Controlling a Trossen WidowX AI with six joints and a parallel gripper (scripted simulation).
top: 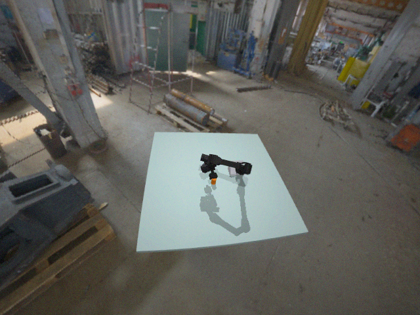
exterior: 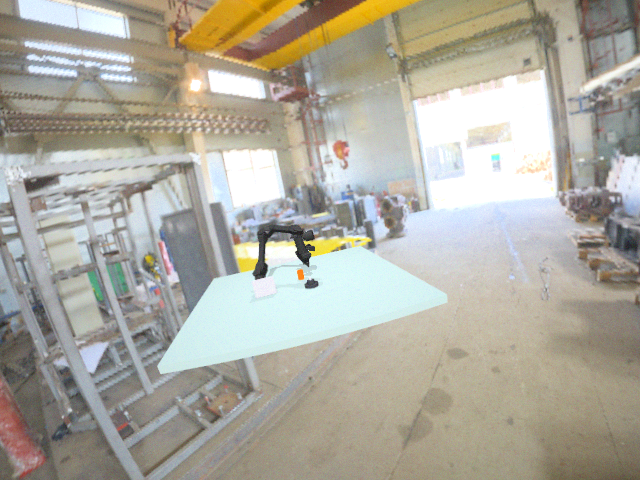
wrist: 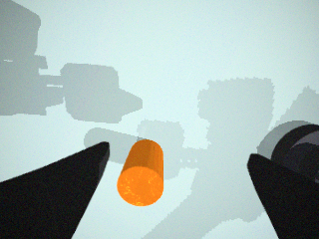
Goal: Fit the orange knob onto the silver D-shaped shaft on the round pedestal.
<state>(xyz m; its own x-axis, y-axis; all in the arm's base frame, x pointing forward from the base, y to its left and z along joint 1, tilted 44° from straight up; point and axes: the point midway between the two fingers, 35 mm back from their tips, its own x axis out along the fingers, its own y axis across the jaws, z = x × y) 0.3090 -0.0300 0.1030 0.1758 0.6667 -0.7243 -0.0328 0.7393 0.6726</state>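
Right now the orange knob is 5 cm behind my gripper tip, 2 cm to the left of it and 4 cm below it. The rest, counted from my gripper tip: dark round pedestal 3 cm behind, 17 cm to the right, 6 cm below.
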